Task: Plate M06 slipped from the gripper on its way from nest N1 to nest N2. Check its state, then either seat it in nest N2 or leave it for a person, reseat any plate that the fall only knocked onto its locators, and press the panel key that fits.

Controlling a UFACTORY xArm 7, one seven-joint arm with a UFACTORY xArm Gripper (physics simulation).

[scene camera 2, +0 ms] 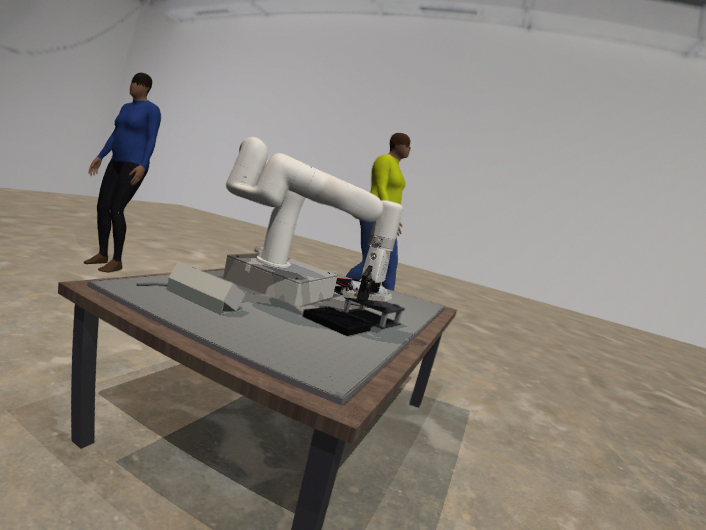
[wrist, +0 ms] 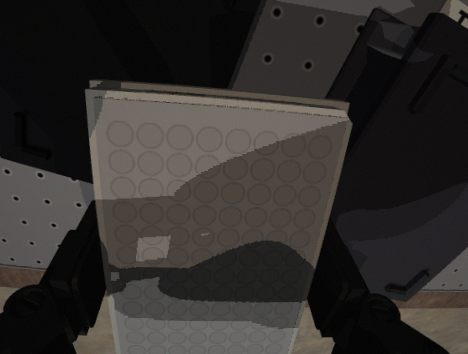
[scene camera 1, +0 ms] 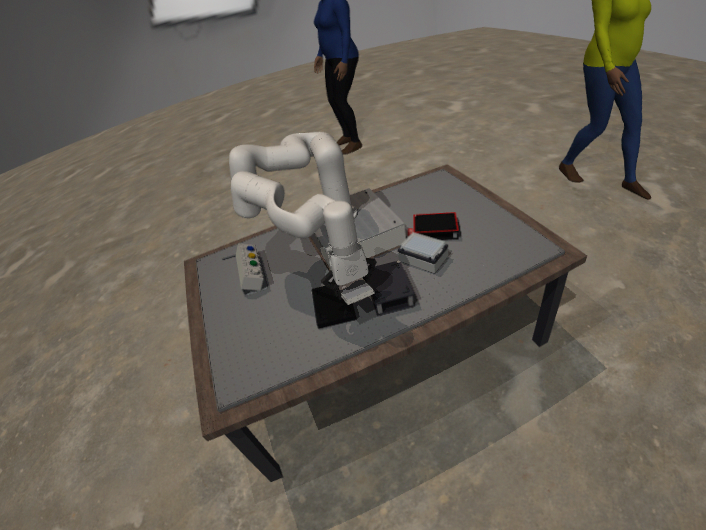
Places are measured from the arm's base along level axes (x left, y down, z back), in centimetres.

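Pixels of known places: gripper, between the fingertips: (scene camera 2: 366, 300) (wrist: 212, 231) (scene camera 1: 353, 291); arm's base, origin of its link: (scene camera 2: 273, 262).
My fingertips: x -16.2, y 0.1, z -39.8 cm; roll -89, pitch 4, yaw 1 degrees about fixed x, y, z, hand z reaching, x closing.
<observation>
For each thing: its top centre in the pictures, then the offset to it from my fingertips. "pt": a spot on its surface instead.
- flat black block, centre of its top: (wrist: 108, 64) (scene camera 2: 338, 315) (scene camera 1: 332, 300) dy +5.4, dx -5.4, dz +6.0 cm
- panel, centre of its top: (scene camera 2: 208, 271) (scene camera 1: 245, 257) dy -0.3, dx -23.7, dz +39.9 cm
- pale-topped plate, centre of its top: (scene camera 1: 422, 243) (scene camera 2: 369, 285) dy +1.0, dx +30.3, dz +6.4 cm
- light grey block, a spot on its surface: (scene camera 1: 424, 261) pt dy +4.2, dx +27.3, dz +1.5 cm
- red-rimmed black tray, centre of its top: (scene camera 1: 435, 221) (scene camera 2: 351, 281) dy +3.5, dx +44.0, dz +17.0 cm
A pale, clear-topped plate (scene camera 1: 357, 293) (scene camera 2: 380, 296) (wrist: 210, 195) with rows of round wells lies between my fingers, above the table. No M06 label is readable. My gripper (scene camera 1: 353, 284) (scene camera 2: 371, 292) (wrist: 212, 231) is shut on its two sides, its fingers wide apart. It hangs between a flat black block (scene camera 1: 327, 310) (scene camera 2: 336, 320) (wrist: 45, 90) and a dark stand on short legs (scene camera 1: 399, 292) (scene camera 2: 393, 309) (wrist: 405, 215). I cannot tell which is N1 or N2. The panel (scene camera 1: 250, 279) (scene camera 2: 200, 288) has blue, yellow, green and white keys in scene camera 1.
Another pale-topped plate (scene camera 1: 423, 245) sits on a light grey block (scene camera 1: 424, 261) right of the stand. A red-rimmed black tray (scene camera 1: 436, 221) (scene camera 2: 343, 281) is behind it. The arm's grey base box (scene camera 1: 382, 239) (scene camera 2: 302, 288) is close behind. Two people stand beyond the table.
</observation>
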